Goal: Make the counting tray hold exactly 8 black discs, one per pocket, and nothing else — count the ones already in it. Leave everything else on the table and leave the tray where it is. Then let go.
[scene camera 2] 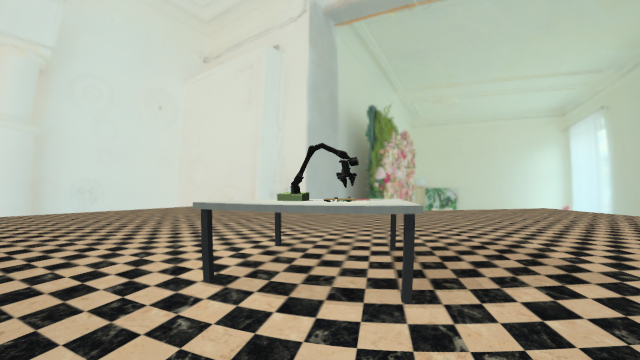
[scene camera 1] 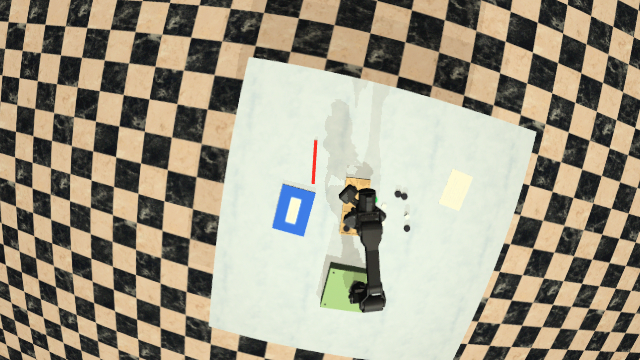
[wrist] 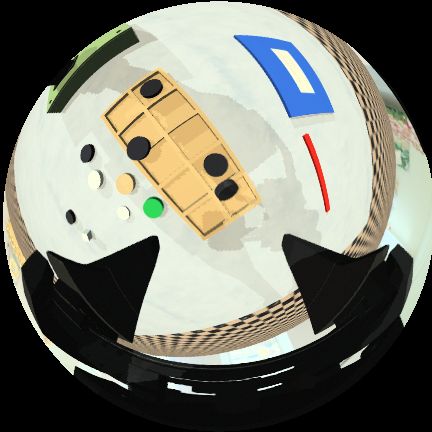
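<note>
The wooden counting tray (scene camera 1: pixel 358 183) (wrist: pixel 188 134) lies under the arm. In the wrist view, one black disc (wrist: pixel 150 88) is in an end pocket and another black disc (wrist: pixel 138 148) overlaps a long side wall; whether it is seated is unclear. Near the other end are a flat-looking black disc (wrist: pixel 215 165) and a tilted black disc (wrist: pixel 226 189). Loose black discs (wrist: pixel 87 153) (wrist: pixel 70 216) lie beside the tray; scene camera 1 shows a touching black pair (scene camera 1: pixel 398 193) (scene camera 1: pixel 404 196) and another black disc (scene camera 1: pixel 406 228). My gripper (scene camera 2: pixel 349 185) (wrist: pixel 221 241) is open and empty, above the table.
A green disc (wrist: pixel 153 207), tan disc (wrist: pixel 125 183), white discs (wrist: pixel 95 179) (wrist: pixel 123 213) and small grey piece (wrist: pixel 87 235) lie beside the tray. Across it are a blue panel (scene camera 1: pixel 280 210) (wrist: pixel 302 105) and red bar (scene camera 1: pixel 314 162) (wrist: pixel 317 172). A cream sheet (scene camera 1: pixel 456 190) lies farther right.
</note>
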